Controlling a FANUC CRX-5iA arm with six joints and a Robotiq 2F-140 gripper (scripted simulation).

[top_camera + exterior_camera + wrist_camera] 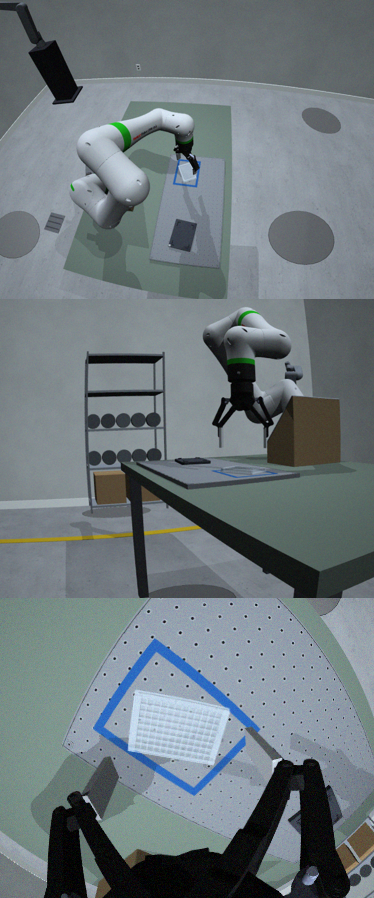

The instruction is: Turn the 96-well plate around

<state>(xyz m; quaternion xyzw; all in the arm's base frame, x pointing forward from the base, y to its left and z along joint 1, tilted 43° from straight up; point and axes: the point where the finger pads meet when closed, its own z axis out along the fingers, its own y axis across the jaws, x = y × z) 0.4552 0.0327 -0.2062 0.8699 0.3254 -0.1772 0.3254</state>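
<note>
My gripper is now 8 cm above the white 96-well plate. From my hand the other things lie so: dark plate nest N1: 41 cm to the right, 8 cm below, 2 cm behind; white mark: 47 cm to the right, 9 cm behind, 8 cm below.
</note>
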